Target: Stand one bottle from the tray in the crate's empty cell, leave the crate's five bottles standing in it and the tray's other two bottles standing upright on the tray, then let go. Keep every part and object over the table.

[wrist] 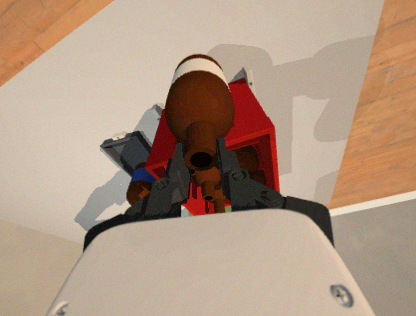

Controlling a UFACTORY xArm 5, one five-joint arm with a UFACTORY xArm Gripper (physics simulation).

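Places are measured from the arm's base along level axes (x left, y back, z up), in millimetres.
Where they show: gripper, between the fingertips: [202, 154].
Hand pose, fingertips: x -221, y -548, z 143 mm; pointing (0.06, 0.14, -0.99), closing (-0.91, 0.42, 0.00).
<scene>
Each offset is from my fingertips to the top centre of the thing. "spot": to the spot under its first point. Level surfaces: height alone.
My gripper [202, 154] is shut on the neck of a brown bottle with a white band {dx -6, dy -11, dz +19 mm} [200, 102]. The bottle's mouth faces the camera, and its body covers part of the red crate {spot: dx -54, dy +54, dz -100 mm} [252, 112]. Its base and the cell beneath it are hidden. Brown bottles {dx +11, dy +182, dz -66 mm} [247, 157] {dx +93, dy +164, dz -66 mm} [208, 179] show inside the crate, partly behind my fingers. The dark grey tray {spot: dx +239, dy +10, dz -213 mm} [121, 137] is left of the crate. A brown bottle with a blue band {dx +292, dy +140, dz -68 mm} [142, 176] shows at the tray's near end, partly hidden by my left finger. The tray's other bottle cannot be made out.
The pale table top {dz -229 mm} [65, 115] has wooden floor [380, 120] beyond its right edge. A small light grey part {spot: dx -75, dy +53, dz -199 mm} [249, 79] shows behind the crate's right side, and another {spot: dx +117, dy +9, dz -199 mm} [156, 114] shows at its left. Shadows fall across the table on both sides.
</scene>
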